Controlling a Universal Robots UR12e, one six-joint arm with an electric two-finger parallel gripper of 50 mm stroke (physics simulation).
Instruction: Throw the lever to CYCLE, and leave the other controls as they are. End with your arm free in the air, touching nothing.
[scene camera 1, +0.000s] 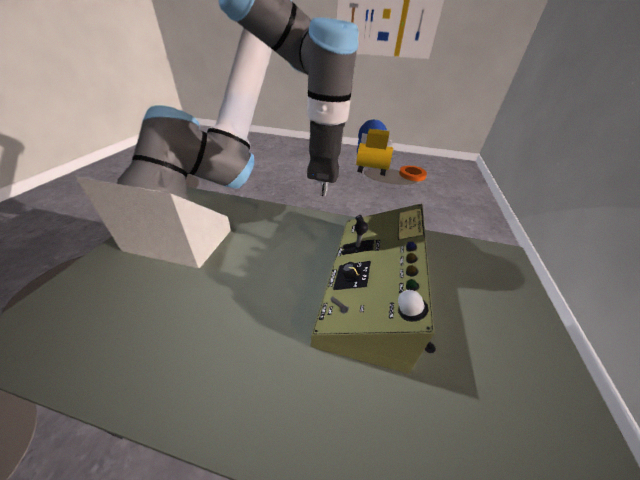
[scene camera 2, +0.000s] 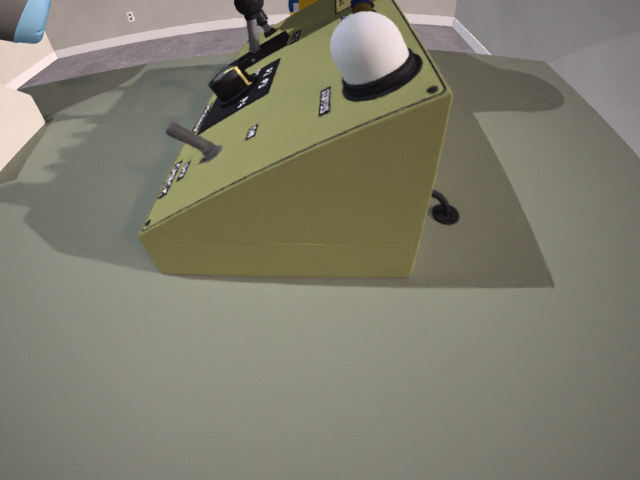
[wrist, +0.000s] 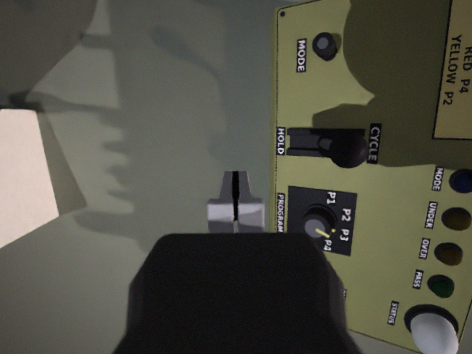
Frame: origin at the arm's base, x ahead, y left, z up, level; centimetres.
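Seen in the pictures: gripper, between the fingertips: (scene camera 1: 323, 194) (wrist: 235, 185); arm's base, origin of its link: (scene camera 1: 153, 196).
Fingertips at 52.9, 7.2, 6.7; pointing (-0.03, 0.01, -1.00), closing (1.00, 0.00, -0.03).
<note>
Pixels of each thing's top centre, then the offset from my fingertips to it, as dx, dy, dz. "spot": a spot on its surface instead.
- lever, centre of its top: (wrist: 356, 152) (scene camera 1: 362, 221) +11.9, +1.2, -7.6
- CYCLE label, a spot on its surface: (wrist: 374, 143) spot: +17.9, +1.4, -15.1
- program knob, centre of its top: (scene camera 2: 227, 64) (wrist: 321, 231) (scene camera 1: 351, 265) +11.5, -10.8, -14.2
- toggle, centre of its top: (scene camera 2: 184, 121) (scene camera 1: 338, 299) +10.6, -22.8, -14.4
- mode switch, centre of its top: (wrist: 336, 41) (scene camera 2: 263, 9) +11.3, +13.2, -13.6
- white status dome, a spot on its surface: (scene camera 2: 368, 49) (scene camera 1: 410, 309) spot: +25.9, -26.1, -7.6
The lever (scene camera 1: 360, 227) (scene camera 2: 252, 32) (wrist: 346, 149) has a black ball knob and stands in a dark slot on the sloped green control panel (scene camera 1: 382, 289) (scene camera 2: 310, 206) (wrist: 320, 280). In the wrist view its knob lies at the CYCLE end of the slot, next to the CYCLE label (wrist: 374, 143), and the HOLD end of the slot is uncovered. My gripper (scene camera 1: 324, 194) (wrist: 235, 185) is shut and empty. It hangs in the air above and to the HOLD side of the panel, apart from the lever. It does not show in scene camera 2.
The panel also bears a program knob (scene camera 1: 351, 271) (scene camera 2: 230, 83) (wrist: 317, 226) with its line toward P4, a toggle (scene camera 1: 339, 304) (scene camera 2: 193, 140), a mode switch (wrist: 325, 46), several small lamps and a white status dome (scene camera 1: 411, 303) (scene camera 2: 368, 49) (wrist: 434, 332). A pale block (scene camera 1: 155, 222) (wrist: 25, 175) stands by the arm's base.
</note>
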